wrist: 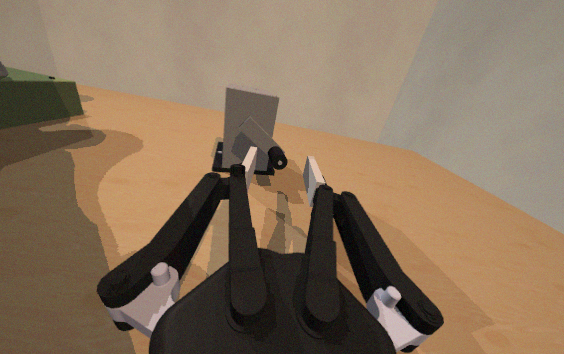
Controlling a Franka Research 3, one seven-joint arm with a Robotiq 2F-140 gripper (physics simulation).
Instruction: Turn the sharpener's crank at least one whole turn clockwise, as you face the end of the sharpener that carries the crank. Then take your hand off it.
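Observation:
The sharpener (pixel 251 105) is a grey upright block on a black base (pixel 218 159), standing on the table at the centre of the wrist view. Its grey crank arm (pixel 260 134) slants down to the right across the end that faces me. The arm ends in a black knob (pixel 278 158) that points towards the camera. My gripper (pixel 280 161) is partly open, with nothing held. Its left pad overlaps the lower part of the sharpener in view, and its right pad is to the right of the knob. The knob appears in line with the gap between the pads, beyond the fingertips.
A green box-like object (pixel 40 102) is at the left edge, with a small black thing (pixel 51 78) on its top. The wooden table (pixel 165 145) ends at pale walls at the back and right. Shadows fall across the table at the left and under the gripper.

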